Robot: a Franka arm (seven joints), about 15 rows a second.
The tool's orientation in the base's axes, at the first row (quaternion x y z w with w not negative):
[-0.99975, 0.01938, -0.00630, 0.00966]
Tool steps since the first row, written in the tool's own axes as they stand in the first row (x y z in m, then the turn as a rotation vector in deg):
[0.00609, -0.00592, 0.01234, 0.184, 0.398, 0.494]
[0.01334, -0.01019, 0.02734, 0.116, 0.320, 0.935]
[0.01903, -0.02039, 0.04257, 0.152, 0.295, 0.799]
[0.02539, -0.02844, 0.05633, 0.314, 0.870, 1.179]
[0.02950, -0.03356, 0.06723, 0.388, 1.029, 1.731]
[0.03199, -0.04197, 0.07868, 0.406, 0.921, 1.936]
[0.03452, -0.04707, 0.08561, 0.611, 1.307, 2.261]
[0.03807, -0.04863, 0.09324, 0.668, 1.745, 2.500]
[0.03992, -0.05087, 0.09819, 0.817, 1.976, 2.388]
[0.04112, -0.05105, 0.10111, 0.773, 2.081, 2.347]
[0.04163, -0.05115, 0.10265, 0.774, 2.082, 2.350]
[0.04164, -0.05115, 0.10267, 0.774, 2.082, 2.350]
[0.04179, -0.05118, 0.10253, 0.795, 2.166, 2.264]
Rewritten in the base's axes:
[0.00647, 0.00591, -0.01215, 0.175, -0.395, -0.499]
[0.01408, 0.01018, -0.02697, 0.116, -0.306, -0.940]
[0.02035, 0.02044, -0.04193, 0.151, -0.285, -0.803]
[0.02720, 0.02850, -0.05545, 0.295, -0.859, -1.192]
[0.03164, 0.03366, -0.06620, 0.370, -1.010, -1.746]
[0.03461, 0.04219, -0.07745, 0.395, -0.899, -1.949]
[0.03742, 0.04732, -0.08424, 0.589, -1.286, -2.278]
[0.04113, 0.04888, -0.09180, 0.632, -1.722, -2.525]
[0.04313, 0.05114, -0.09668, 0.771, -1.960, -2.416]
[0.04437, 0.05133, -0.09958, 0.722, -2.064, -2.378]
[0.04490, 0.05144, -0.10111, 0.723, -2.065, -2.381]
[0.04491, 0.05144, -0.10113, 0.723, -2.065, -2.381]
[0.04506, 0.05146, -0.10099, 0.740, -2.152, -2.296]

